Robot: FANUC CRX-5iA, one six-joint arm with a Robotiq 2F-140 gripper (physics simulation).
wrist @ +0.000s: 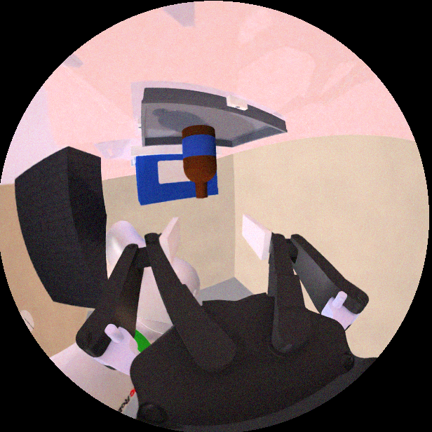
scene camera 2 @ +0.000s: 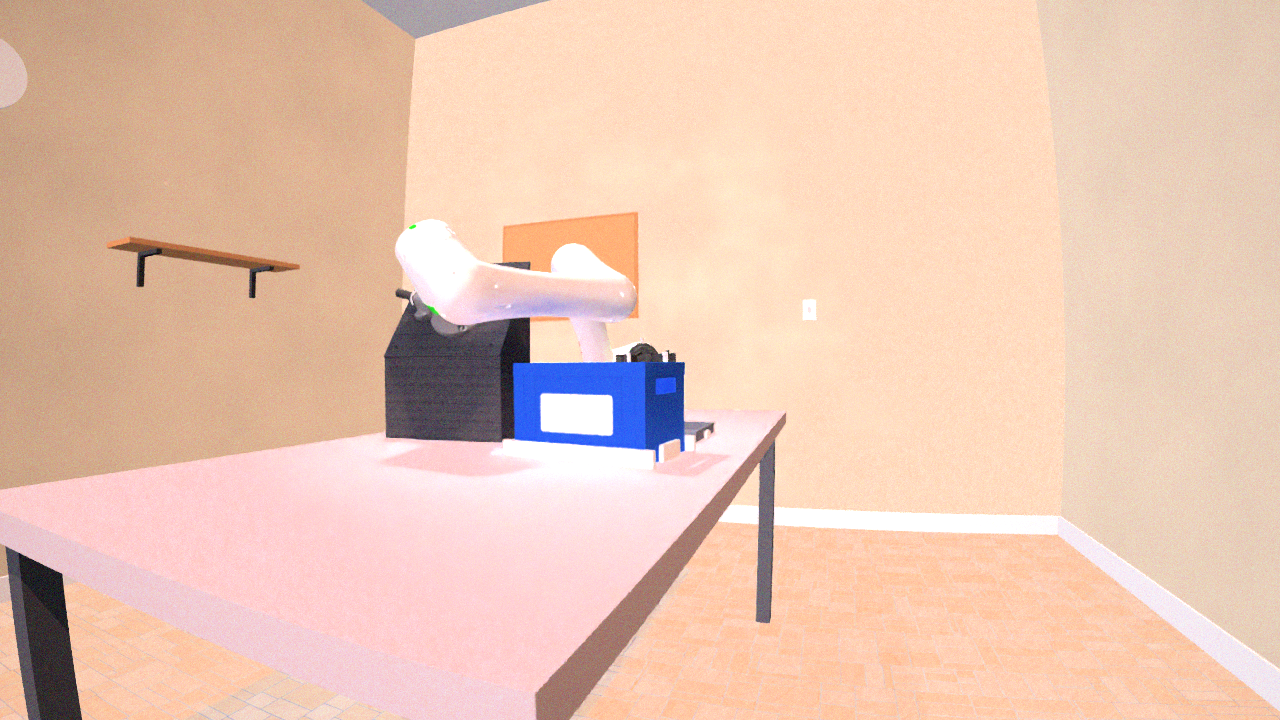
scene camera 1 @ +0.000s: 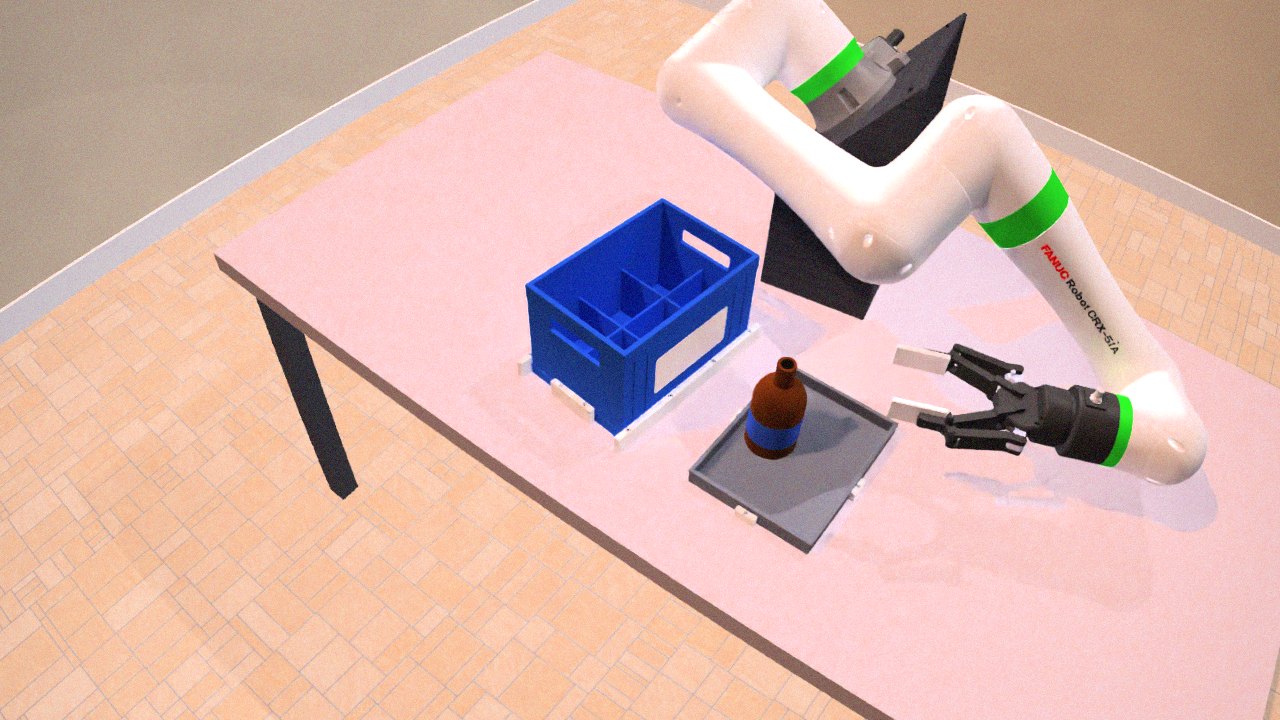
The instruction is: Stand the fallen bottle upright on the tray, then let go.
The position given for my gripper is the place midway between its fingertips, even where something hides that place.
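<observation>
My gripper (scene camera 1: 892, 379), visible too in the wrist view (wrist: 211, 226). Brown bottle (scene camera 1: 779, 399).
</observation>
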